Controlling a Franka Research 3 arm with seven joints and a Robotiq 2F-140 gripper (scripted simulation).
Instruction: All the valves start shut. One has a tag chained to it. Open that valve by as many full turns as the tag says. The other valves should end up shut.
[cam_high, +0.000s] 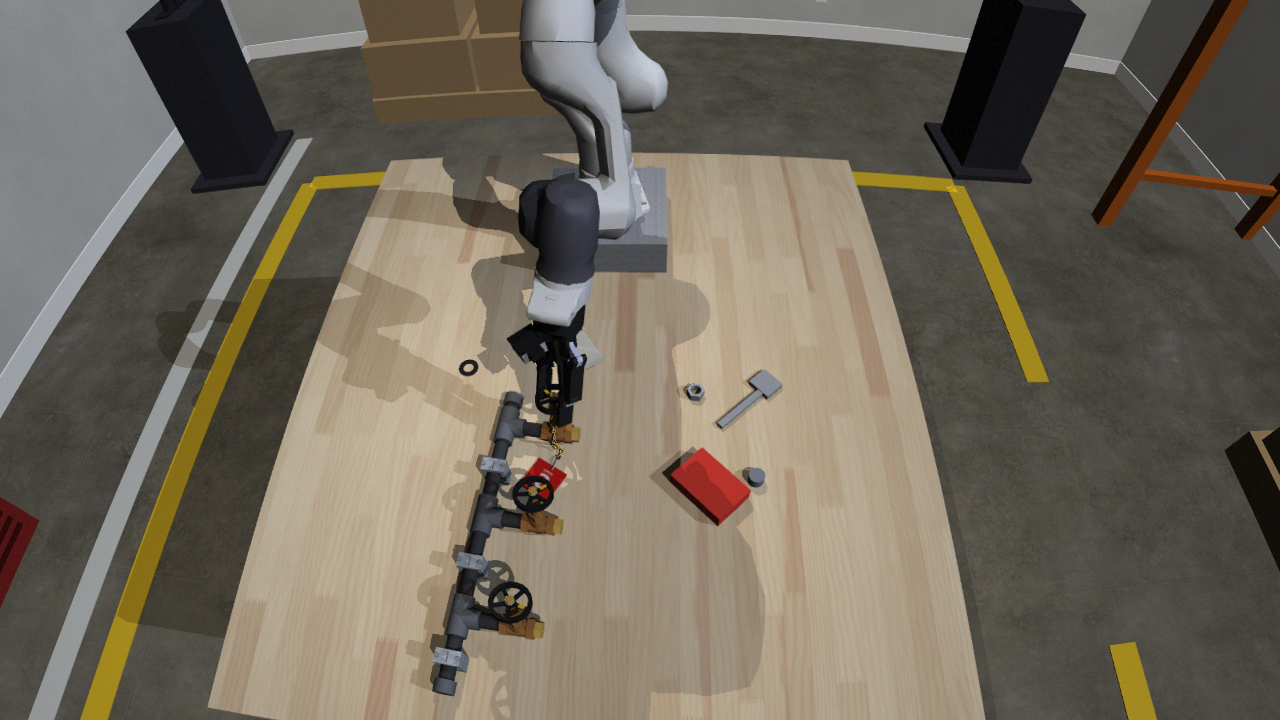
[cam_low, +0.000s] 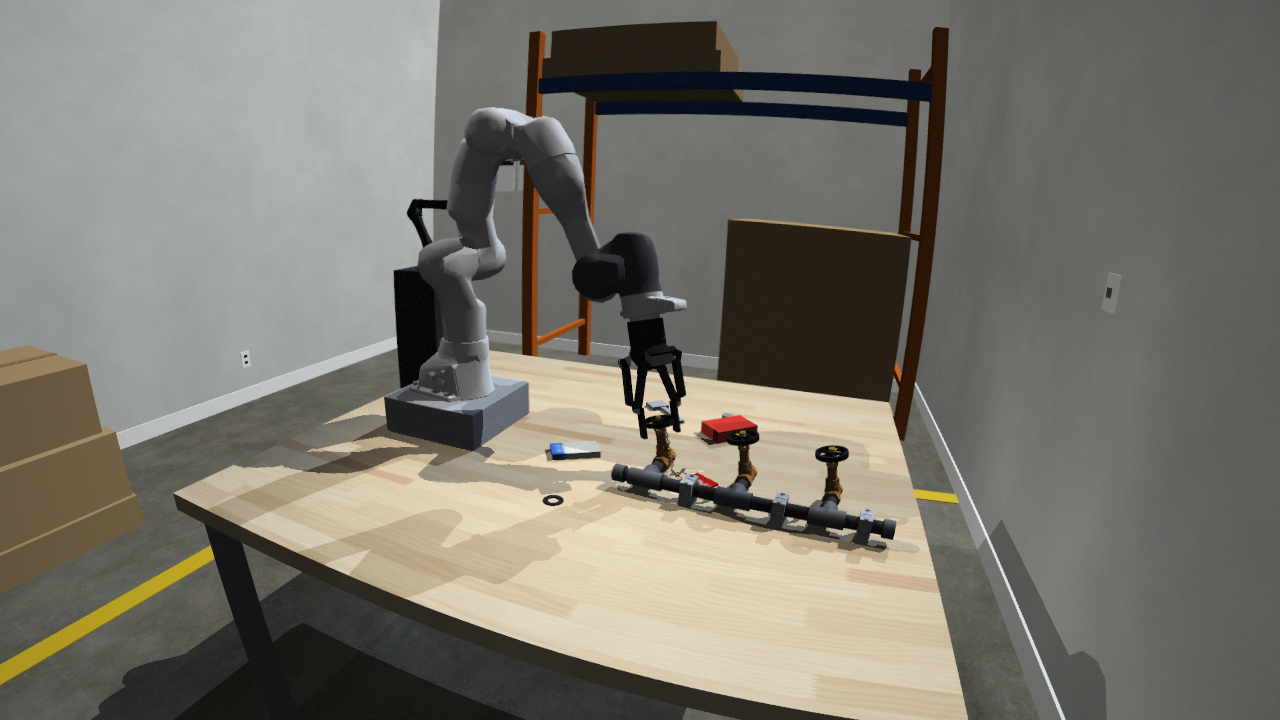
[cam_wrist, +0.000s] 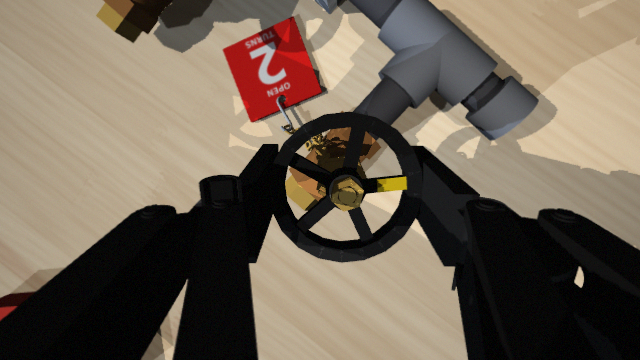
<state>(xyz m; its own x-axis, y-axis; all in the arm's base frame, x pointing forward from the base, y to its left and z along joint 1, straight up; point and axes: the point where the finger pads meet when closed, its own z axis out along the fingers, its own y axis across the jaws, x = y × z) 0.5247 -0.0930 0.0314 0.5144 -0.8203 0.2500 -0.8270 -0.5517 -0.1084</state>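
The red tag lies 120 mm below my hand, 90 mm ahead of it and 20 mm to the right of it. From my hand the other things lie so: blue-and-white box 200 mm behind, 110 mm below, 30 mm to the left; then nut 260 mm to the left, 110 mm below, 80 mm behind; then black washer 200 mm to the right, 160 mm behind, 120 mm below.
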